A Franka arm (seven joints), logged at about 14 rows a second.
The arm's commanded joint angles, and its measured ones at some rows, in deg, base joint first. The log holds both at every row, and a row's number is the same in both.
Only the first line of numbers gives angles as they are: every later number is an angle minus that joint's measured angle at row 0.
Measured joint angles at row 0: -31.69 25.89 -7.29 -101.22 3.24 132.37 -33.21
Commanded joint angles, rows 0 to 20: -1.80 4.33 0.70 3.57 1.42 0.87 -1.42; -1.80 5.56 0.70 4.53 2.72 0.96 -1.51; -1.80 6.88 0.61 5.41 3.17 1.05 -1.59; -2.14 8.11 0.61 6.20 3.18 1.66 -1.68; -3.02 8.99 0.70 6.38 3.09 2.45 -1.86; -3.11 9.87 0.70 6.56 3.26 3.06 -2.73; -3.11 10.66 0.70 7.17 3.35 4.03 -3.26; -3.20 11.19 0.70 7.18 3.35 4.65 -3.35; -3.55 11.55 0.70 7.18 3.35 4.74 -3.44; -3.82 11.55 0.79 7.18 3.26 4.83 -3.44; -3.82 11.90 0.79 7.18 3.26 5.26 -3.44; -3.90 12.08 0.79 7.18 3.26 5.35 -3.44; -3.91 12.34 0.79 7.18 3.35 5.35 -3.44; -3.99 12.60 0.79 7.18 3.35 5.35 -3.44; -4.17 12.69 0.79 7.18 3.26 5.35 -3.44; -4.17 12.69 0.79 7.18 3.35 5.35 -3.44; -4.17 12.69 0.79 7.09 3.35 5.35 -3.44; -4.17 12.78 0.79 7.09 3.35 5.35 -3.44; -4.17 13.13 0.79 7.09 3.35 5.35 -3.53; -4.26 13.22 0.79 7.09 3.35 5.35 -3.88; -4.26 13.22 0.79 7.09 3.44 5.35 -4.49
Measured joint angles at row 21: -3.24 12.17 0.03 5.61 2.30 5.20 -2.27
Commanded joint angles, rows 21 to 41: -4.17 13.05 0.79 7.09 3.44 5.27 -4.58; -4.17 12.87 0.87 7.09 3.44 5.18 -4.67; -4.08 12.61 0.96 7.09 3.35 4.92 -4.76; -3.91 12.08 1.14 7.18 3.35 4.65 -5.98; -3.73 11.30 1.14 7.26 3.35 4.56 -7.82; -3.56 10.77 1.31 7.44 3.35 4.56 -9.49; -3.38 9.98 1.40 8.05 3.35 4.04 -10.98; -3.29 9.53 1.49 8.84 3.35 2.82 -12.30; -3.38 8.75 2.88 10.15 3.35 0.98 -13.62; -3.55 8.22 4.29 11.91 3.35 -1.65 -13.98; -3.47 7.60 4.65 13.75 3.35 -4.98 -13.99; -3.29 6.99 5.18 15.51 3.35 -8.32 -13.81; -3.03 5.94 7.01 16.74 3.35 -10.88 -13.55; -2.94 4.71 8.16 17.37 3.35 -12.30 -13.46; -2.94 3.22 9.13 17.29 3.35 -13.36 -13.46; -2.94 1.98 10.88 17.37 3.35 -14.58 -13.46; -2.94 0.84 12.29 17.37 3.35 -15.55 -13.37; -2.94 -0.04 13.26 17.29 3.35 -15.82 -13.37; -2.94 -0.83 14.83 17.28 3.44 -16.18 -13.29; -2.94 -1.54 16.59 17.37 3.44 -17.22 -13.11; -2.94 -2.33 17.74 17.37 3.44 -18.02 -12.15
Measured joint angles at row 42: -2.51 -0.39 15.60 17.81 2.47 -16.02 -12.21
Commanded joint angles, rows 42 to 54: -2.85 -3.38 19.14 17.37 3.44 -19.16 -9.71; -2.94 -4.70 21.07 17.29 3.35 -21.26 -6.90; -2.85 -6.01 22.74 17.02 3.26 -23.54 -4.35; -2.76 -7.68 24.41 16.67 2.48 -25.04 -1.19; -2.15 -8.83 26.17 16.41 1.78 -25.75 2.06; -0.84 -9.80 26.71 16.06 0.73 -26.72 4.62; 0.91 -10.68 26.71 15.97 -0.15 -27.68 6.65; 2.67 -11.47 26.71 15.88 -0.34 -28.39 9.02; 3.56 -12.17 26.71 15.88 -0.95 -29.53 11.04; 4.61 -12.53 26.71 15.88 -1.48 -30.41 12.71; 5.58 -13.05 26.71 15.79 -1.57 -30.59 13.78; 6.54 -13.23 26.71 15.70 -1.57 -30.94 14.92; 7.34 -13.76 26.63 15.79 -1.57 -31.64 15.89
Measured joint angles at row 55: 6.18 -11.71 27.12 17.26 -0.78 -30.52 13.63
